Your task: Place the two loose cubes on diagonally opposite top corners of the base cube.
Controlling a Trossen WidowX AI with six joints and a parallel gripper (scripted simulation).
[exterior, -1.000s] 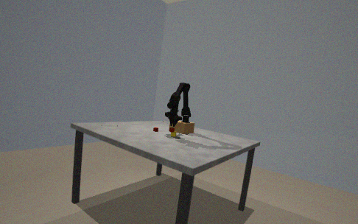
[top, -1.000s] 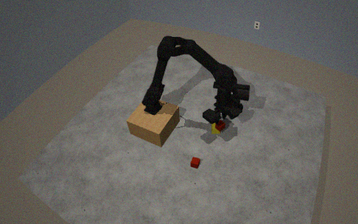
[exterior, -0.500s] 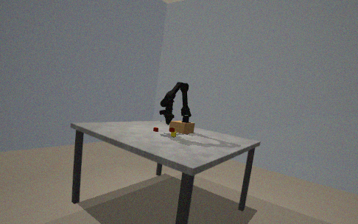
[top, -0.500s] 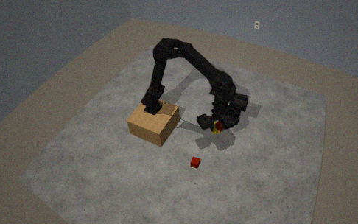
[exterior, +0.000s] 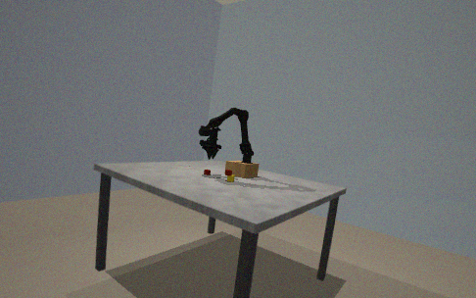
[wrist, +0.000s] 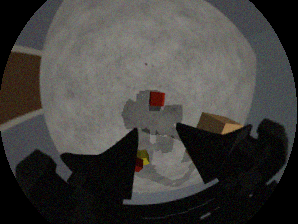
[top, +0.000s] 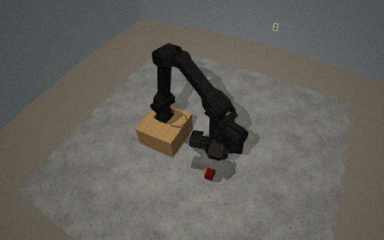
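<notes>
Now: gripper tip 10 cm above the red cube, 3 cm to the left of it and 1 cm past it. Also, from my gripper tip: yellow cube: 19 cm to the left, 10 cm below, 2 cm behind.
</notes>
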